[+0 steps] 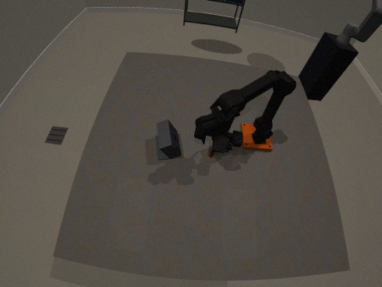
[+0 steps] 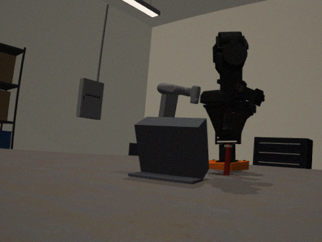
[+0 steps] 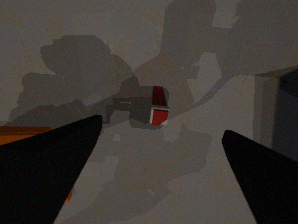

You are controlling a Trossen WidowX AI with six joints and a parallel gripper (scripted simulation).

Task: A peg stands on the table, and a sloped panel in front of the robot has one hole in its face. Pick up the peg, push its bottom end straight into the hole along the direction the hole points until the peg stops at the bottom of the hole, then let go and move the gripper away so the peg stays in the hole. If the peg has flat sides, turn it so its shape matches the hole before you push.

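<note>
My gripper tip is 4 cm above the red peg. The rest, counted from my gripper tip: sloped panel 19 cm ahead, 6 cm to the right, 4 cm below.
</note>
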